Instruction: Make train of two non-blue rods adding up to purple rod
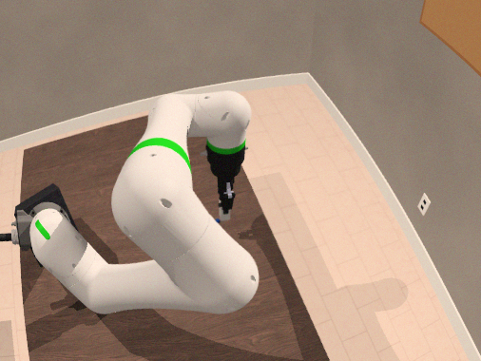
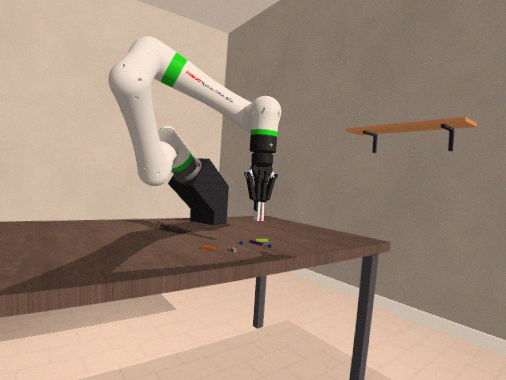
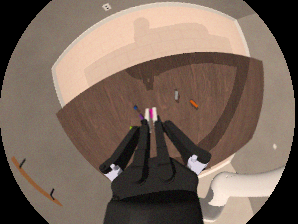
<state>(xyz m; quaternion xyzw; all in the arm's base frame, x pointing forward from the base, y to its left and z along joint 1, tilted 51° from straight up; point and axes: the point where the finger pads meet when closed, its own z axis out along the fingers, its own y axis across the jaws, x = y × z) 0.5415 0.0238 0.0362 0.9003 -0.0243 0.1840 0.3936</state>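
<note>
The orange rod is 70 mm behind my hand, 160 mm to the right of it and 130 mm below it. From my hand the other things lie so: magenta rod: 30 mm below; then purple rod: 60 mm behind, 50 mm to the left, 130 mm below; then grey rod: 10 mm behind, 100 mm to the right, 130 mm below.
</note>
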